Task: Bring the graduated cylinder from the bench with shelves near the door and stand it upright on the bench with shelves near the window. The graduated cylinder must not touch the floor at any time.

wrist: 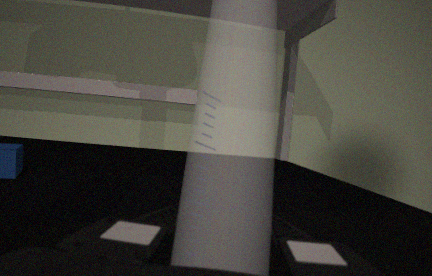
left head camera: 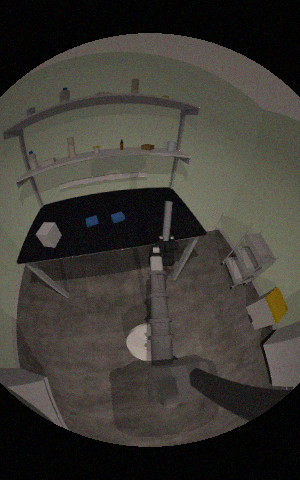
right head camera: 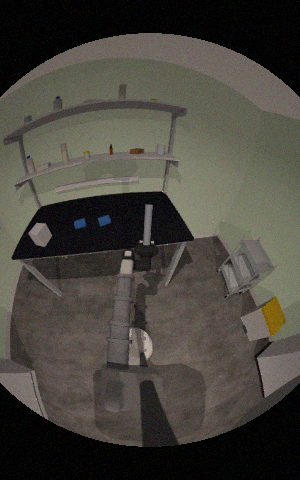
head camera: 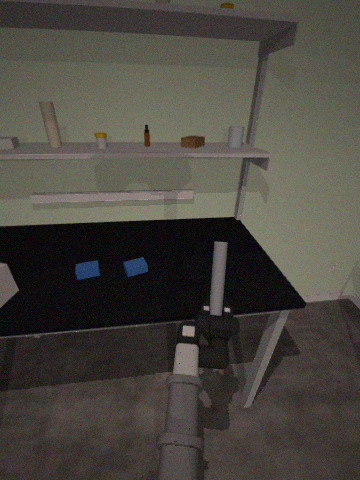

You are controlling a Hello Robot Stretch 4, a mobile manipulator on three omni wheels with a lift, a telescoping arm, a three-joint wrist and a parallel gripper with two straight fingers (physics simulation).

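Places are measured from the robot's base along level axes (x right, y ahead, z up), in metres.
Pixels of known places: gripper, fingertip midpoint: [wrist: 223, 225] [left head camera: 164, 231] [right head camera: 146, 235] [head camera: 215, 298]; robot's base, link origin: [left head camera: 146, 340] [right head camera: 132, 344].
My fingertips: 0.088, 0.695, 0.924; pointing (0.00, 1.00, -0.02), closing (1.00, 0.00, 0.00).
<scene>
For each thing: its middle in the pictures, then the offset to it from my fingertips, as dx, dy, dz. "*": a spot on its surface instead. Level surfaces: height alone.
- graduated cylinder, body centre: [wrist: 232, 132] [head camera: 217, 288] [right head camera: 146, 230] [left head camera: 166, 226] +0.000, -0.013, +0.058
- black-topped bench with shelves, surface height: dz -0.038
- white box, body centre: [left head camera: 48, 234] [right head camera: 40, 234] -0.823, -0.069, +0.027
- cart, surface spot: [left head camera: 231, 286] * +1.132, -0.155, -0.881
- yellow-and-white box, body centre: [right head camera: 262, 319] [left head camera: 266, 308] +1.555, -0.668, -0.727
The graduated cylinder [head camera: 218, 277] [left head camera: 167, 220] [right head camera: 148, 225] [wrist: 230, 185] is a tall, pale, see-through tube with blue marks. My gripper [head camera: 216, 311] [left head camera: 166, 240] [right head camera: 146, 244] is shut on it, and the tube stands up roughly upright from the fingers, leaning slightly in the wrist view. The gripper is at the front edge of the black-topped bench with shelves [head camera: 165, 300] [left head camera: 135, 240] [right head camera: 120, 240], near its right end. The cylinder's upper part shows against the bench top. Its lower end is hidden by the gripper, so its height over the bench cannot be told.
Two blue blocks [head camera: 87, 270] [head camera: 136, 267] and a white box [left head camera: 49, 234] lie on the bench, left of the gripper. Shelves [head camera: 125, 150] above hold bottles and jars. A cart [left head camera: 231, 286] and a yellow-and-white box [left head camera: 262, 312] stand at the right.
</scene>
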